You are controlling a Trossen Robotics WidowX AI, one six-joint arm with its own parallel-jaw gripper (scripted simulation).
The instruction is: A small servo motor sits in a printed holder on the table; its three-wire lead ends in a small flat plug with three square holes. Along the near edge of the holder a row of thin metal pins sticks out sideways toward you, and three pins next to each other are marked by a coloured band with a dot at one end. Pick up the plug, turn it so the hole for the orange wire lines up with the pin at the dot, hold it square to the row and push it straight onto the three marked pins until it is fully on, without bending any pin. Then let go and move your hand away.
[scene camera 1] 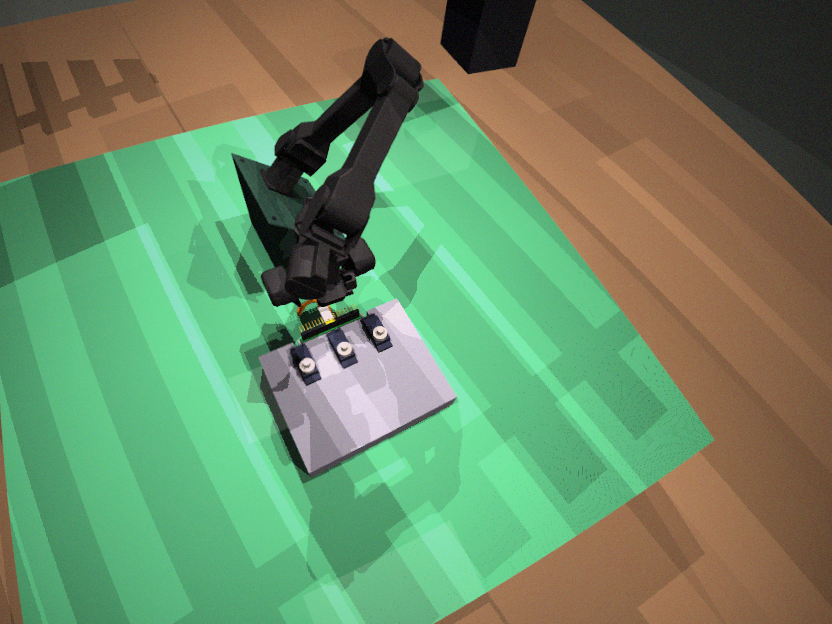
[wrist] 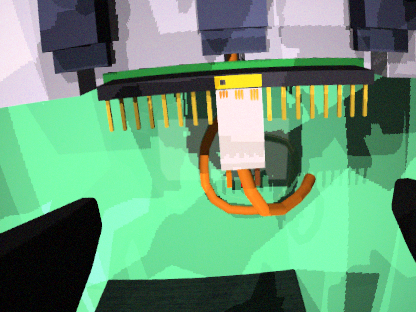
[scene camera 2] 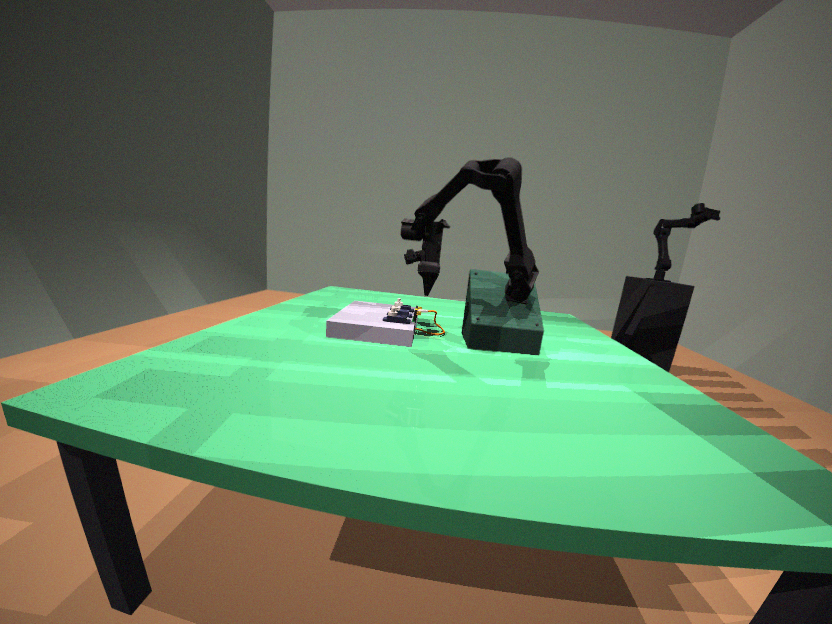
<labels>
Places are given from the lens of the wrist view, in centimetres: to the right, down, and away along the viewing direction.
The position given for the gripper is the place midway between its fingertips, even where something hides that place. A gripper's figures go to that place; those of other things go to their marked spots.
gripper [wrist: 250, 206]: 1, 2, 10
black pin header [wrist: 193, 81]: -1, -3, 14
</labels>
